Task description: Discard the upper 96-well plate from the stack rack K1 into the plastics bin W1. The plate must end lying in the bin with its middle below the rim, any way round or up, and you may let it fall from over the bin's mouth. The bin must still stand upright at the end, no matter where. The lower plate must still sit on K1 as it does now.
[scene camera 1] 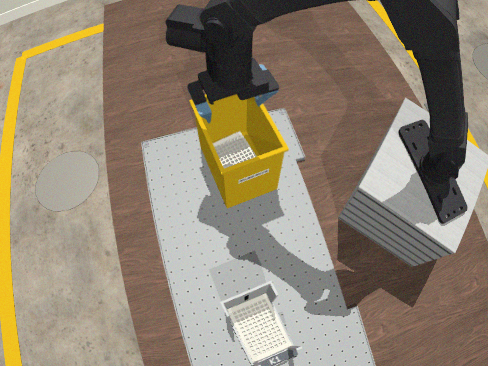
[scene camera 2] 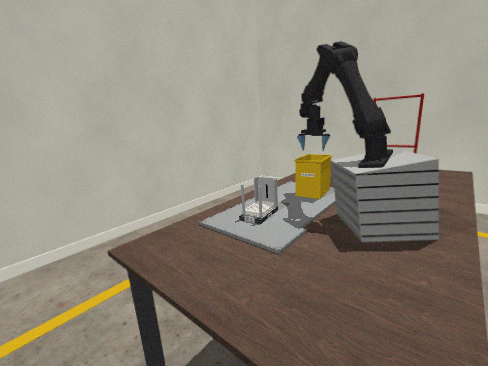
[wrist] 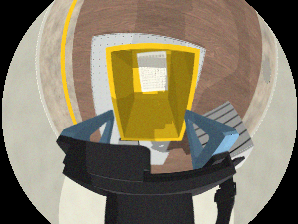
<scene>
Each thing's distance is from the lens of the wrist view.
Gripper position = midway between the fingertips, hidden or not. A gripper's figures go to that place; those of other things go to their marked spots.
gripper (wrist: 149, 113): 0.13 m
yellow plastics bin W1 (wrist: 156, 115): 0.27 m
</scene>
